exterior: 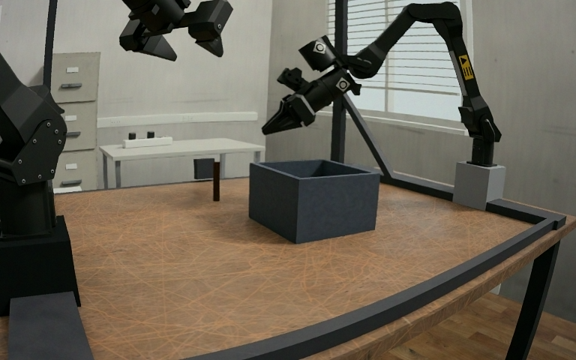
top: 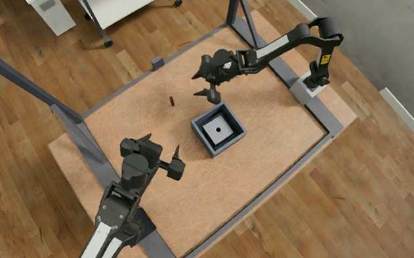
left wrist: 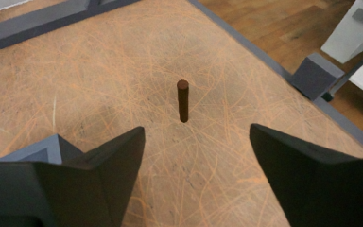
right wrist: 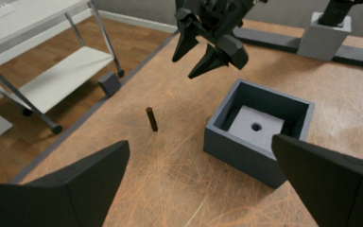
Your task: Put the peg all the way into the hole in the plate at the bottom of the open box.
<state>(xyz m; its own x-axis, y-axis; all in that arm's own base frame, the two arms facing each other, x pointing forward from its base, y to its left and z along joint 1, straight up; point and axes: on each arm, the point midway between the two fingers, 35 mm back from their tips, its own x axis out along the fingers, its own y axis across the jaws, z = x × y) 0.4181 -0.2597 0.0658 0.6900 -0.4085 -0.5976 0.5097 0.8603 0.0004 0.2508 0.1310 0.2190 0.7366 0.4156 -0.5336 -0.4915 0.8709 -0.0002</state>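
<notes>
Now: left hand 50 mm past the brown peg, 110 mm to the left of it and 120 mm above it. The rest, counted from my left hand: dark box 170 mm ahead, 30 mm to the right, 140 mm below; dark frame rail 490 mm ahead, 60 mm to the right, 150 mm below; pale plate 170 mm ahead, 30 mm to the right, 120 mm below.
</notes>
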